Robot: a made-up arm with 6 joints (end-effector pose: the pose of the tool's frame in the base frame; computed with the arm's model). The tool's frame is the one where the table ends. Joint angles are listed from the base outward.
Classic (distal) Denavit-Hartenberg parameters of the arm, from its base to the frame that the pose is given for. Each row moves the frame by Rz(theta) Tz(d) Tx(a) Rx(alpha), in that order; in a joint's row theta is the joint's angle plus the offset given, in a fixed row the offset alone. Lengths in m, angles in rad.
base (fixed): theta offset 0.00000; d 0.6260; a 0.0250; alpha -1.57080
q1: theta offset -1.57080; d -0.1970; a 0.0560; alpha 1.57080
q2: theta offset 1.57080; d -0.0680; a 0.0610; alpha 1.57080
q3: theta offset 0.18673; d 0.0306; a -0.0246; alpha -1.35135
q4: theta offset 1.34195; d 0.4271; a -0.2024; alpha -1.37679
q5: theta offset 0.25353; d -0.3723; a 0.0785; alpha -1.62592
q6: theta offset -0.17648; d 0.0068; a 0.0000; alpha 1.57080
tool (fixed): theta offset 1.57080; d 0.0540; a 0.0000; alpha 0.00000
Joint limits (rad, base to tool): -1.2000..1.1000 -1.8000..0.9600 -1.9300..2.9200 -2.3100..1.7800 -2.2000..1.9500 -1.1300..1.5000
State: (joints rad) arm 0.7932 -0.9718 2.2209 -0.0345 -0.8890 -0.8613
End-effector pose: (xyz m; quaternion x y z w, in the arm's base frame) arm 0.0964 -0.6854 0.5242 0.3379 0.2929 0.7959 0.4081
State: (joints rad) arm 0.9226 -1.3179 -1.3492 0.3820 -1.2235 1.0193
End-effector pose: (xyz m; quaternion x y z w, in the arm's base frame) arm 0.6897 -0.2446 0.8661 -0.1624 0.0935 0.8645 0.4665
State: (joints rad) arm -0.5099 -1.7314 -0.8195 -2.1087 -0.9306 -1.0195
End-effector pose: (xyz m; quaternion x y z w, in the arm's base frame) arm -0.3336 -0.4220 0.3799 -0.7352 -0.0632 -0.2069 0.6424
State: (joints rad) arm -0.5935 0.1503 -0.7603 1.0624 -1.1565 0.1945
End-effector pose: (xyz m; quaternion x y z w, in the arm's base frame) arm -0.0670 0.3476 0.5123 0.5057 -0.1642 -0.5539 0.6406
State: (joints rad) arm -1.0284 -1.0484 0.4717 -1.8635 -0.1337 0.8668
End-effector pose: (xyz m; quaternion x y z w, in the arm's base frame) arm 0.0760 -0.6442 0.6021 -0.5063 -0.6482 -0.0465 0.5669
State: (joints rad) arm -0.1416 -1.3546 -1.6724 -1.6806 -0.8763 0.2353
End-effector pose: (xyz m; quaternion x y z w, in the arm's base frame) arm -0.2578 -0.4790 1.0944 -0.5159 0.3171 0.1564 0.7803
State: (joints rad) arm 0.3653 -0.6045 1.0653 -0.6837 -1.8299 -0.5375
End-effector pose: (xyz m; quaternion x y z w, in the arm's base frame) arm 0.0920 -0.6639 0.9557 0.1985 0.9110 0.3454 0.1062
